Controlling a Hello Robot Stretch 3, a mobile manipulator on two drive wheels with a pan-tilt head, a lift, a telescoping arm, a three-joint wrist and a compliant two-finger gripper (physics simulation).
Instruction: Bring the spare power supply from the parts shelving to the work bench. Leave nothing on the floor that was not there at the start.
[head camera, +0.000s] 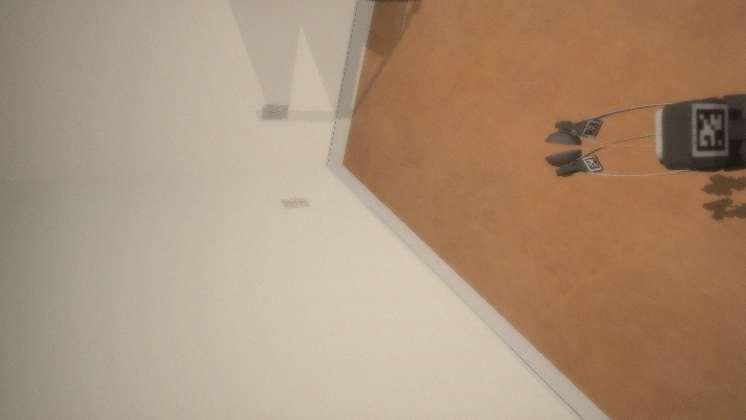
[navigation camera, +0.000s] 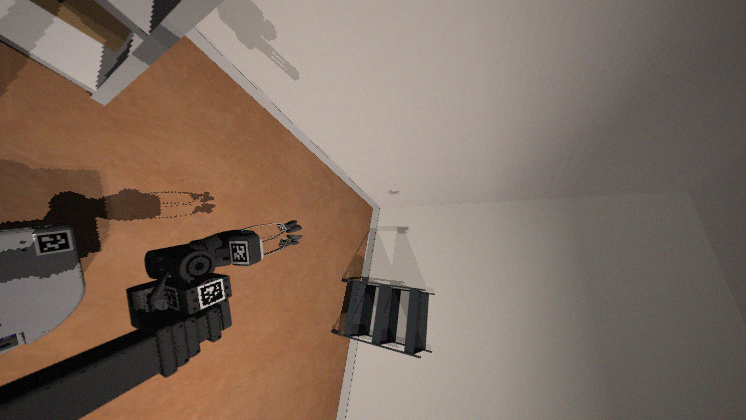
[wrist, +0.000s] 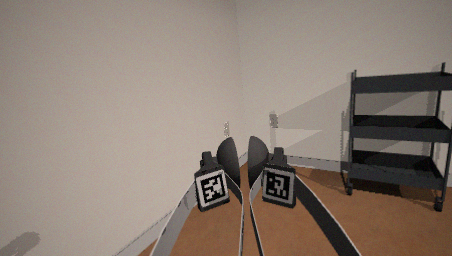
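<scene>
My gripper (head camera: 563, 148) (navigation camera: 294, 233) (wrist: 242, 154) is shut, with a narrow gap between its two dark fingertip pads and nothing held there. It hangs above the brown floor, pointing towards a room corner. The corner of a grey-white shelving unit (navigation camera: 117, 83) shows at the top left of the navigation view, with part of a brown box (navigation camera: 99, 26) in it. The shelving is apart from the gripper. The spare power supply and the work bench do not show in these views.
A dark three-tier cart (navigation camera: 383, 318) (wrist: 400, 82) stands by the wall, to the right of the gripper in the wrist view. Two pale walls with skirting meet in the corner, and two small wall plates (head camera: 275, 111) (head camera: 295, 202) are on them. My base shows at the navigation view's left edge.
</scene>
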